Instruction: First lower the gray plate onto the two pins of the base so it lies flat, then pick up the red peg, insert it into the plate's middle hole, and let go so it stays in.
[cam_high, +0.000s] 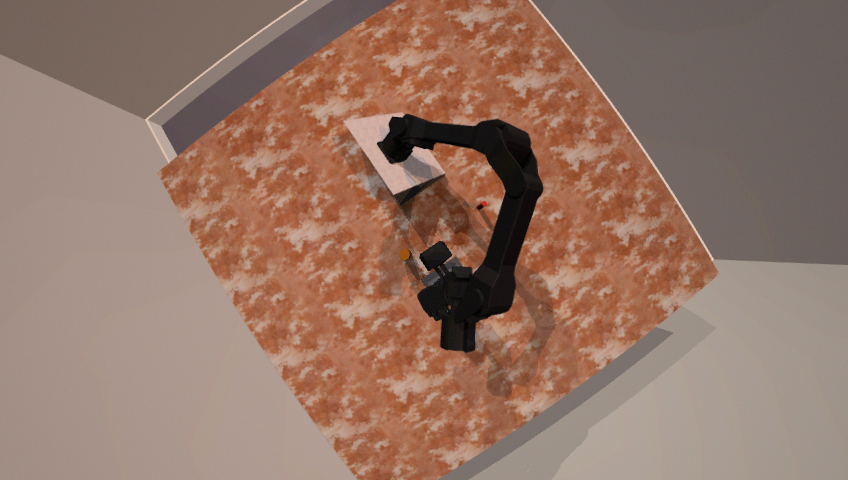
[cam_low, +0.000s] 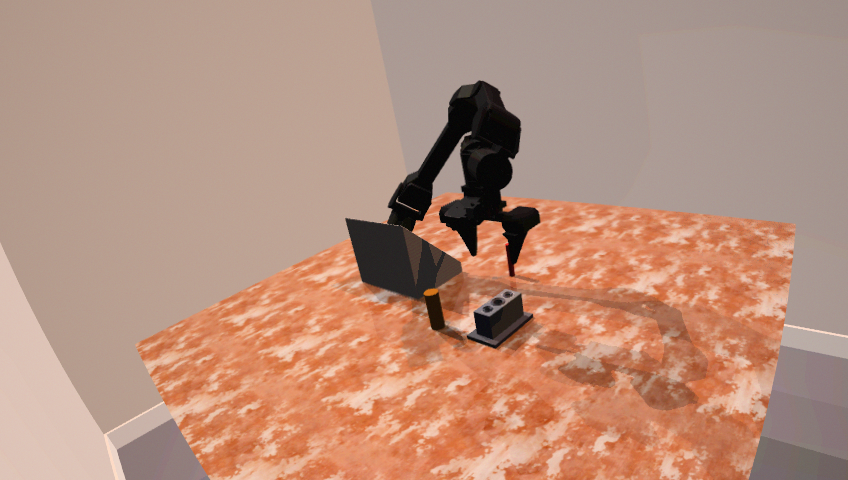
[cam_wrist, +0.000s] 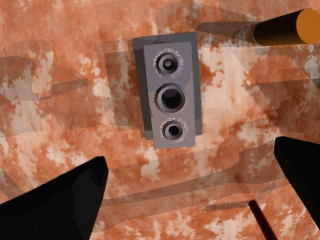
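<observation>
The red peg lies 110 mm behind my gripper tip, 180 mm to the left of it and 100 mm below it. Also, from my gripper tip: orange cylinder (110 mm behind, 70 mm to the right, 100 mm below); then gray plate (10 mm ahead, 10 mm to the right, 90 mm below); then gray base (10 mm ahead, 10 mm to the right, 130 mm below).
</observation>
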